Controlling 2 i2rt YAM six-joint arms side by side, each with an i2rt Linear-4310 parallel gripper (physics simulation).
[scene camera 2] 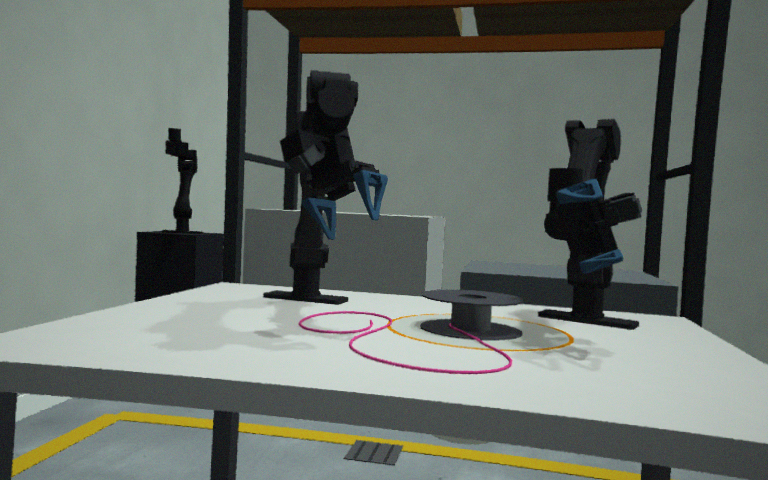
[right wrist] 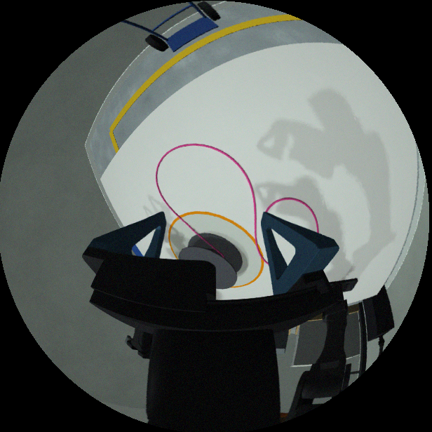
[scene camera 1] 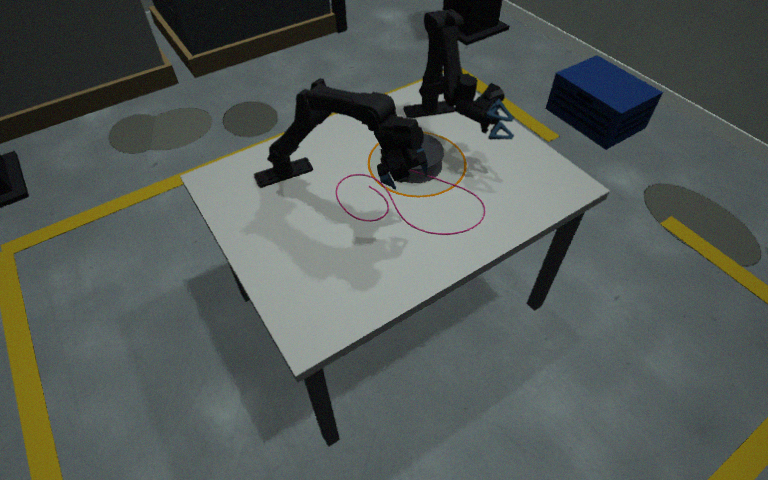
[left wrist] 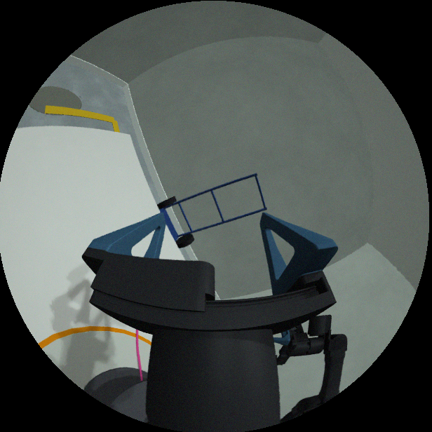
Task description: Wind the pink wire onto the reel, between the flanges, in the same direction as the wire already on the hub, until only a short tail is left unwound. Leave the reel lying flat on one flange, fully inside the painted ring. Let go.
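Frame: origin at the left arm's base, x ahead, y left, z up, level; centimetres.
Seen in the pictures: left gripper, between the fingertips: [scene camera 2: 608, 228] [scene camera 1: 513, 128]; right gripper, between the fingertips: [scene camera 2: 352, 230] [scene camera 1: 410, 182]; left arm's base, origin of its link: [scene camera 2: 586, 321] [scene camera 1: 429, 110]; right arm's base, origin of its link: [scene camera 2: 305, 299] [scene camera 1: 283, 173].
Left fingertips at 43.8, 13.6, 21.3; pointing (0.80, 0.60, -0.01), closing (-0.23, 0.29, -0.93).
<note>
Offsets run from my left fingertips to a thing's top centre, as dx, dy, dz. "spot": to the spot under its first point. Level surfaces: height alone.
The dark grey reel {-13.6, -27.5, -14.8} [scene camera 1: 433, 153] [scene camera 2: 471, 318] [left wrist: 132, 400] [right wrist: 212, 267] lies flat on one flange, inside the orange painted ring [scene camera 1: 419, 196] [scene camera 2: 572, 339] [left wrist: 95, 328] [right wrist: 200, 212]. The pink wire {spot: +20.2, -27.1, -20.8} [scene camera 1: 443, 233] [scene camera 2: 430, 371] [left wrist: 138, 350] [right wrist: 194, 145] runs from the hub into a large loop, then a smaller curl at picture left, with its free end inside the curl. My right gripper [scene camera 1: 410, 180] [scene camera 2: 353, 228] [right wrist: 213, 216] is open and empty, raised above the table. My left gripper [scene camera 1: 512, 128] [scene camera 2: 590, 226] [left wrist: 212, 217] is open and empty, raised and turned away from the reel. Any winding on the hub is hard to see.
Both arms stand at the back of the white table {dz -21.3} [scene camera 1: 317, 316] [scene camera 2: 169, 367]. A blue stack [scene camera 1: 608, 84] stands on the floor beyond it. A blue cart [left wrist: 169, 224] [right wrist: 192, 34] stands beyond the table. A tall rack [scene camera 2: 235, 141] stands behind the arms.
</note>
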